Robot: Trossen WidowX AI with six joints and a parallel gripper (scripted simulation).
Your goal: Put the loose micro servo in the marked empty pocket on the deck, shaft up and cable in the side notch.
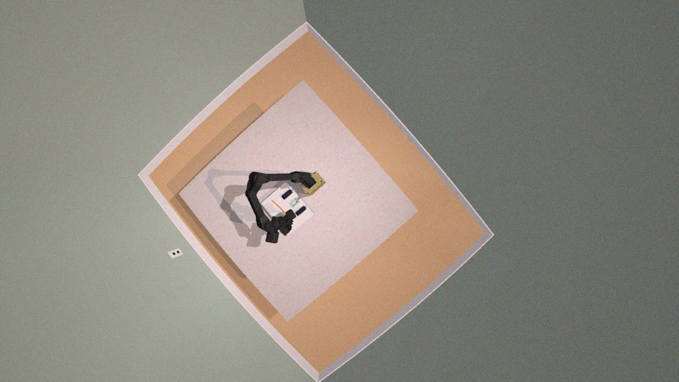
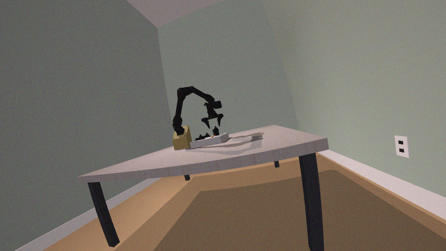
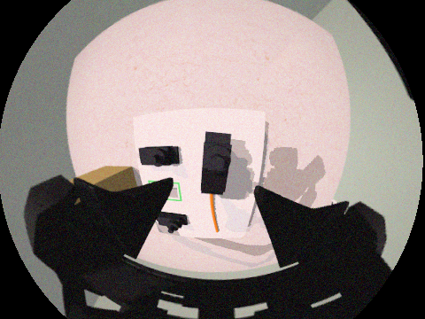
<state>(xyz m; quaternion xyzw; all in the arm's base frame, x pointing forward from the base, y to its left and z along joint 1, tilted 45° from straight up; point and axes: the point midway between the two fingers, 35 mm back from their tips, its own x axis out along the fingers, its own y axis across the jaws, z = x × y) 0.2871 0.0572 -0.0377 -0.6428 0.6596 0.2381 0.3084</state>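
The white deck lies 10 mm ahead of my gripper tip, 50 mm to the right of it and 90 mm below it.
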